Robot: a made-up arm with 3 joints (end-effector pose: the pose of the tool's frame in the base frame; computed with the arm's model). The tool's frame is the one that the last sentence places.
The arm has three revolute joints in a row. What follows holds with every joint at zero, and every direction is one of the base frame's.
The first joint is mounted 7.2 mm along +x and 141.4 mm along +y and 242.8 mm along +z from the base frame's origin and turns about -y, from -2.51 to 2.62 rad.
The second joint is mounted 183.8 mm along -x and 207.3 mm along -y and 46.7 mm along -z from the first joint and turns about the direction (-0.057, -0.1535, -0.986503), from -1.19 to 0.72 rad.
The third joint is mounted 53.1 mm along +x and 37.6 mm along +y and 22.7 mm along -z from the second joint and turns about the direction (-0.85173, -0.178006, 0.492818), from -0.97 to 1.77 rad.
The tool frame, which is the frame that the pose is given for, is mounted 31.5 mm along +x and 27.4 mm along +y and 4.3 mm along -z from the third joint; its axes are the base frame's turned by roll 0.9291, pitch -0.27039 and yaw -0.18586 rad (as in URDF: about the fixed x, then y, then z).
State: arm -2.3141 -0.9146 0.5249
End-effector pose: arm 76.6 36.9 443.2 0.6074 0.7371 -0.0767 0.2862
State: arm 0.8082 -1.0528 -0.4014
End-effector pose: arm -75.8 40.3 55.4 0.4421 -0.1173 0.4261 0.7805
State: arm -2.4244 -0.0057 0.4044
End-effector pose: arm 32.5 2.5 373.3 0.2055 0.8271 -0.2301 0.4697
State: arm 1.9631 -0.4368 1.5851
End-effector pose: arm 161.6 13.7 146.4 -0.5939 -0.6877 0.2431 0.3394
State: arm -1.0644 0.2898 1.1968
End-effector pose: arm -122.7 -27.1 280.5 0.0614 0.3819 0.2111 0.8977
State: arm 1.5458 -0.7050 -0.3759
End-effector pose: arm 74.5 36.6 85.1 0.3397 -0.5057 0.4819 0.6298
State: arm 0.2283 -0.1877 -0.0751
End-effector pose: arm -85.5 13.0 145.4 0.4666 -0.2056 0.0807 0.8564
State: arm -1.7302 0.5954 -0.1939
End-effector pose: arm -42.5 -63.4 327.1 0.0388 0.3802 -0.5114 0.7697
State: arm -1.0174 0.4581 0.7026
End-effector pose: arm -107.5 -39.8 270.4 0.0993 0.2943 -0.0641 0.9484
